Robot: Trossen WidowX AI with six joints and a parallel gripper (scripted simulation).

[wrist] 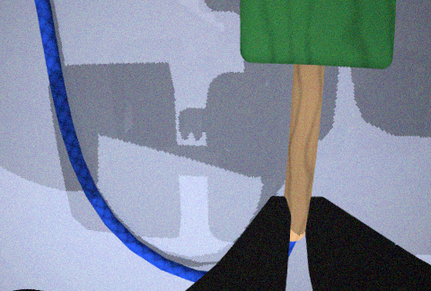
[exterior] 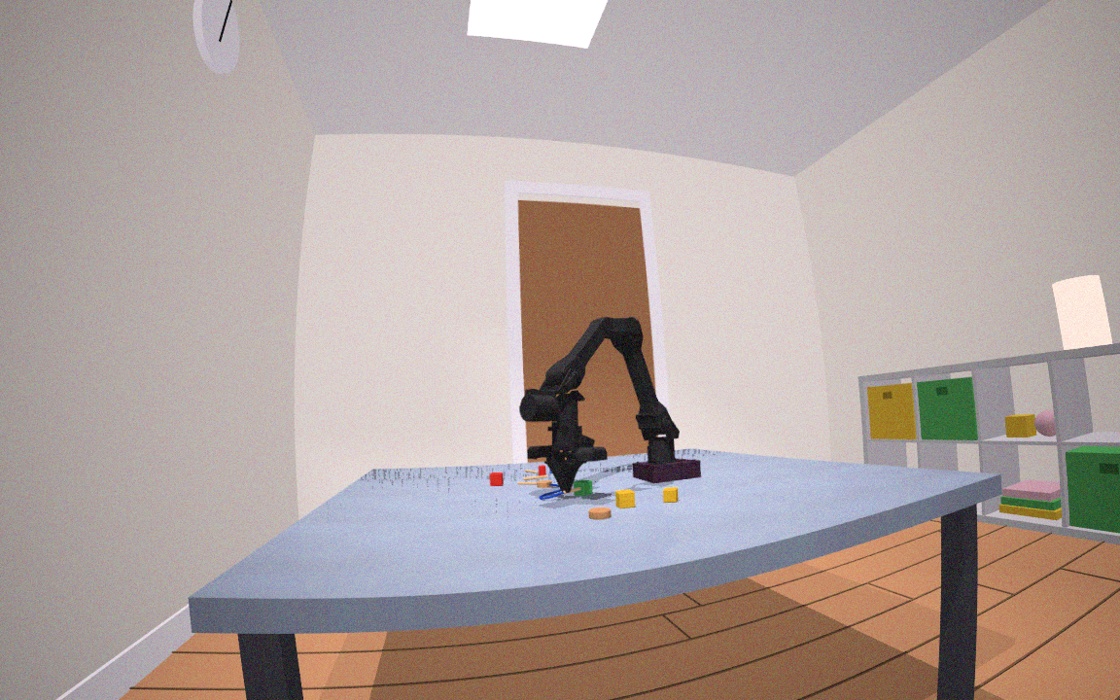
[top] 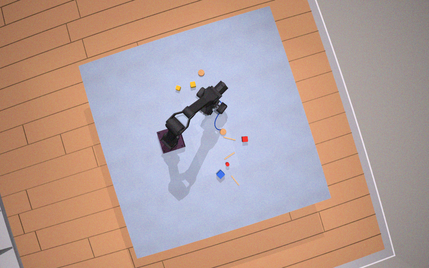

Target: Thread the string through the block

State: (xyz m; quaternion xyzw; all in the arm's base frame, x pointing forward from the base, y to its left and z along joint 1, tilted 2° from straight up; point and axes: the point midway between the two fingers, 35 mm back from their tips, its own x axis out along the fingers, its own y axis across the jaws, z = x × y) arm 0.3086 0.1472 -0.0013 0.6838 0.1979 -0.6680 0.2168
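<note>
The green block lies 5 cm behind my gripper tip and 3 cm to the right of it. Also, from my gripper tip: red cube 28 cm to the right, 12 cm ahead; then thin wooden stick 1 cm to the right, 1 cm behind; then round wooden button 19 cm to the right, 1 cm below, 1 cm ahead.
</note>
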